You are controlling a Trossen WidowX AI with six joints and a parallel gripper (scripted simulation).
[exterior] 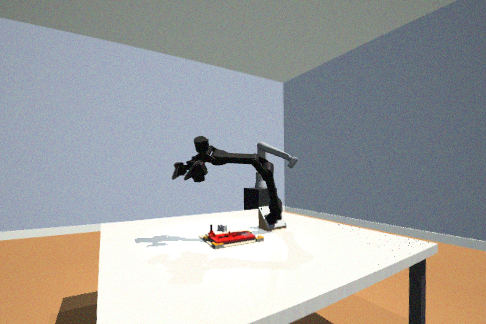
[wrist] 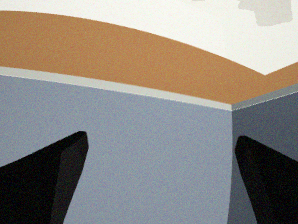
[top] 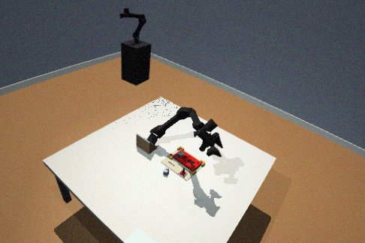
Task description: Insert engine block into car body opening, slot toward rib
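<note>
Now: gripper tip 30 cm past the engine block, 13 cm to the left of it and 27 cm above it. From my gripper tip the other things lie so: upright peg: 20 cm behind, 7 cm to the right, 26 cm below.
</note>
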